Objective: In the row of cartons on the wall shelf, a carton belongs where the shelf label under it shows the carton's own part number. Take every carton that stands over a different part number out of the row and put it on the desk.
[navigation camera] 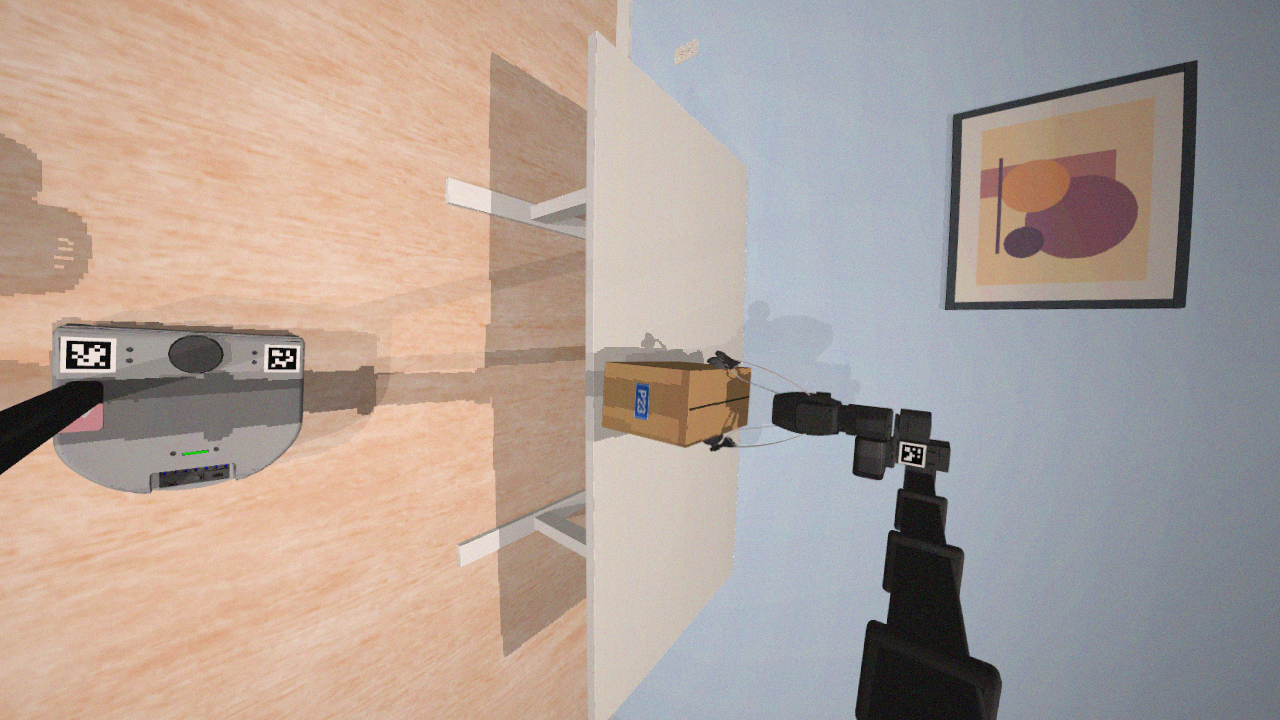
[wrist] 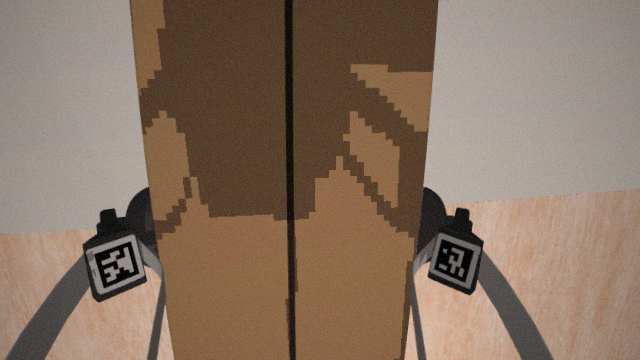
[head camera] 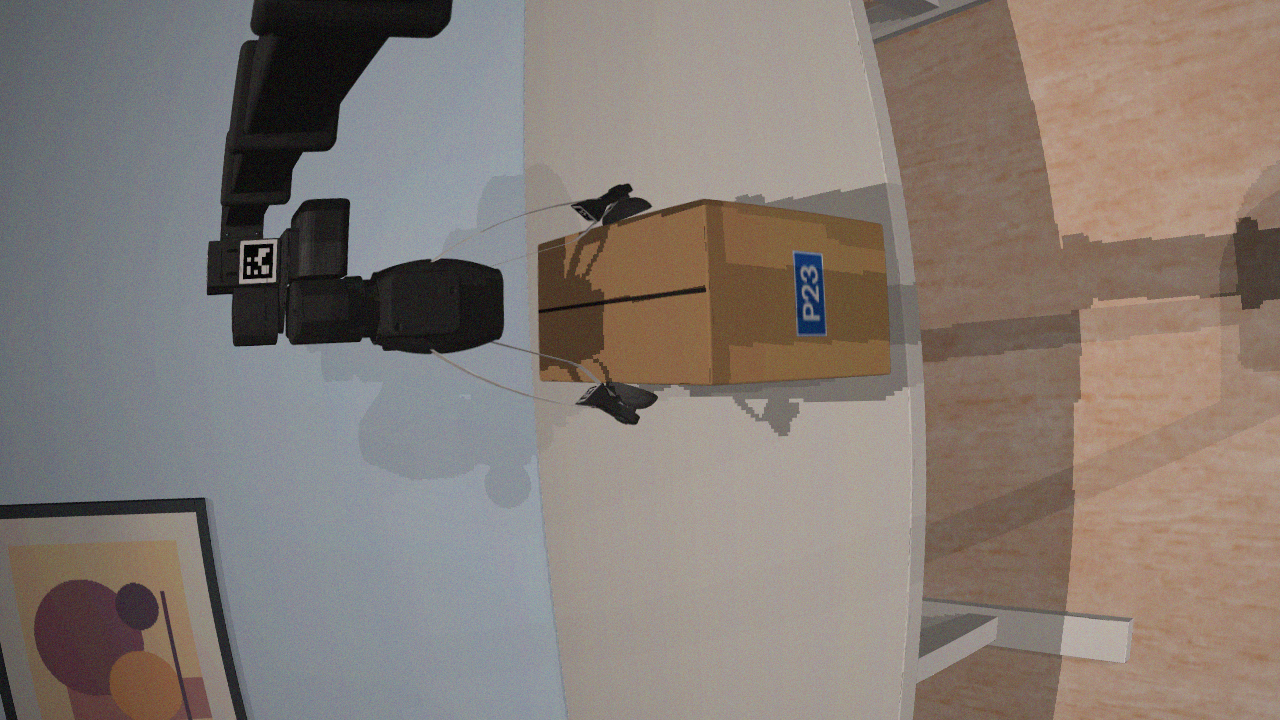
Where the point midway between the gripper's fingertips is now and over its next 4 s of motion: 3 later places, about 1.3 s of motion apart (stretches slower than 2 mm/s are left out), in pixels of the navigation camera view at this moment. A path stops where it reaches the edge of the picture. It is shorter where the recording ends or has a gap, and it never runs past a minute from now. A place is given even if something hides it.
The gripper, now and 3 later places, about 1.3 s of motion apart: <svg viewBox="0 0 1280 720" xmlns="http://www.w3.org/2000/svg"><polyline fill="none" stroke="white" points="705,400 667,405 581,417 556,405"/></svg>
